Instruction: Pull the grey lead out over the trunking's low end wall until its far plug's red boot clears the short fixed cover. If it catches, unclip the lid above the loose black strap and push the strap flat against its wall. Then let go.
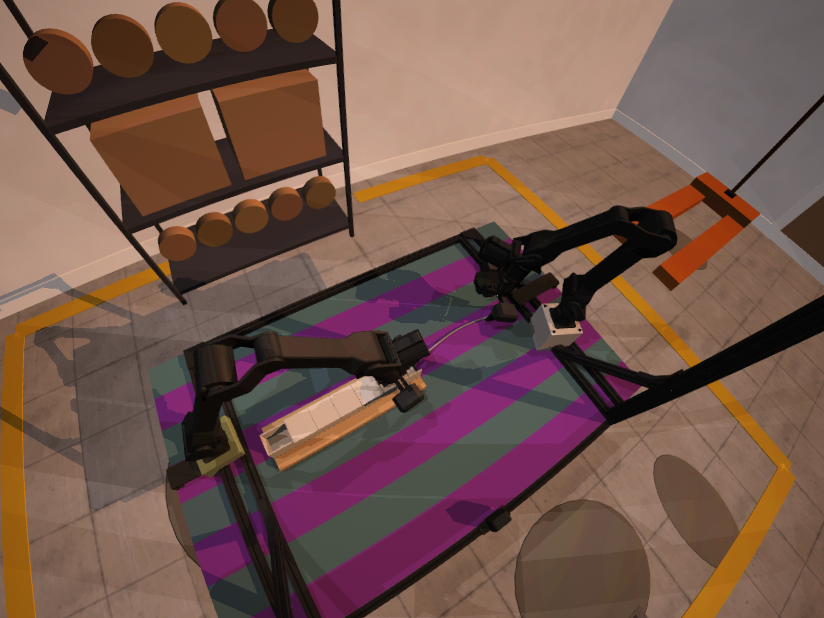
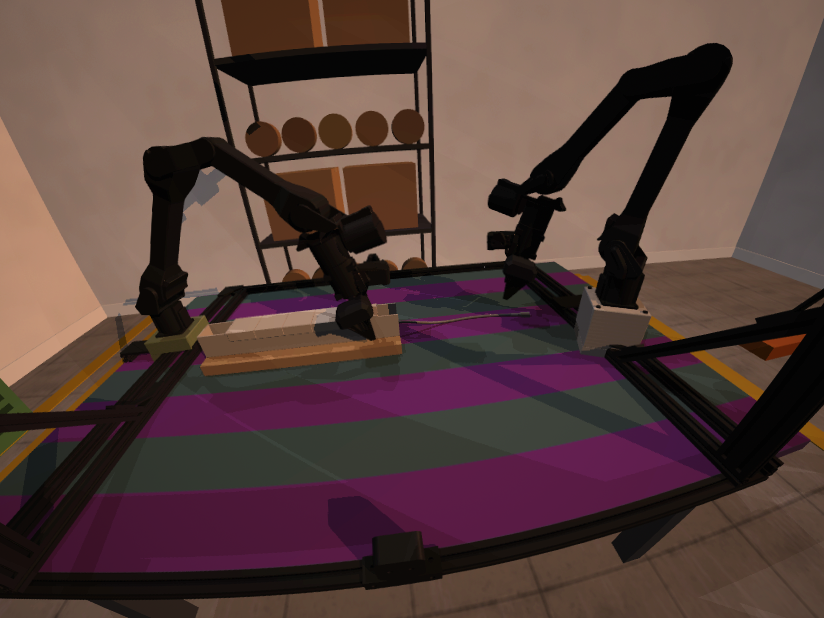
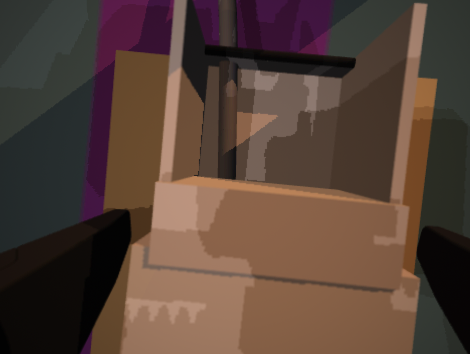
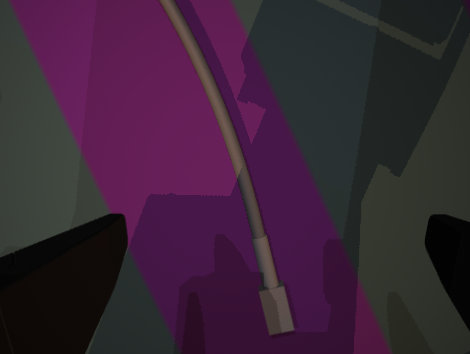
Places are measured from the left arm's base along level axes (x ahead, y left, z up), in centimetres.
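Pixels of known places: left gripper, fingertip midpoint: (image 1: 397,378) (image 2: 372,327); right gripper, fingertip midpoint: (image 1: 482,307) (image 2: 505,290) (image 4: 275,229); left arm's base at its link origin: (image 1: 213,444) (image 2: 175,328); right arm's base at its link origin: (image 1: 562,318) (image 2: 615,299).
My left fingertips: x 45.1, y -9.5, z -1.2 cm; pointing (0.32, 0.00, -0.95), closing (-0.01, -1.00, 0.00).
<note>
Ahead of a thing's pixels: the offset from my left fingertips to its middle. "spot": to the spot under its first point.
The cream trunking (image 1: 318,413) (image 2: 265,334) lies on a wooden board (image 1: 336,434) (image 2: 299,357) on the striped table. The grey lead (image 1: 455,332) (image 2: 465,319) (image 3: 228,116) (image 4: 223,123) runs out over the dark low end wall (image 3: 279,57) and across the mat to its near plug @[dx +35.8, dy +0.9, dz -3.5 cm] (image 4: 276,309). My left gripper (image 1: 404,383) (image 2: 357,325) is open and empty, low over the lid @[spot: dx +0.8, dy +0.5, dz +3.8 cm] (image 3: 269,228) at the trunking's end; one of its fingers (image 3: 89,267) shows beside the lid. My right gripper (image 1: 504,307) (image 2: 514,285) is open and empty above the near plug. The red boot and black strap are hidden.
A black rail (image 1: 545,477) frames the table. The right arm's pale base block (image 1: 557,328) (image 2: 612,321) stands at the right edge. A shelf rack (image 1: 343,123) (image 2: 426,153) with boxes and discs stands behind. Round stools (image 1: 581,564) stand in front.
</note>
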